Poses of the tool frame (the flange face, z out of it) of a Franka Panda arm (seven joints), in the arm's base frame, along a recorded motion.
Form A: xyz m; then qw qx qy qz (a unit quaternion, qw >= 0).
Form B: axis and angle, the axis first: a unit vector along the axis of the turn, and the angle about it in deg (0 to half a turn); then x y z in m. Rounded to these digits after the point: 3 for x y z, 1 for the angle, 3 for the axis.
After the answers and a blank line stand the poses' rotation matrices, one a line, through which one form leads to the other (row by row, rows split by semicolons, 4 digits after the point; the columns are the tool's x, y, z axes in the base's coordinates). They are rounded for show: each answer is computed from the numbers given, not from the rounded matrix.
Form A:
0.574 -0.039 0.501 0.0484 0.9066 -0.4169 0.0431
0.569 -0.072 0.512 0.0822 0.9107 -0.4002 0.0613
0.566 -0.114 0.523 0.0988 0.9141 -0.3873 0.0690
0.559 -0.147 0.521 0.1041 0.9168 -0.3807 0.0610
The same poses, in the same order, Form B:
0.908 -0.417 0.043 174.5 0.574 -0.039 0.501
0.914 -0.402 0.062 170.6 0.569 -0.072 0.512
0.919 -0.389 0.069 168.7 0.566 -0.114 0.523
0.922 -0.383 0.061 168.0 0.559 -0.147 0.521

0.6486 -0.7601 0.0378; -0.7518 -0.6477 -0.1237; 0.1185 0.0518 -0.9916
0.6722 -0.7390 0.0459; -0.7188 -0.6662 -0.1988; 0.1774 0.1006 -0.9790
0.6905 -0.7216 0.0496; -0.6944 -0.6805 -0.2340; 0.2027 0.1272 -0.9710
0.7027 -0.7107 0.0326; -0.6853 -0.6885 -0.2373; 0.1911 0.1444 -0.9709

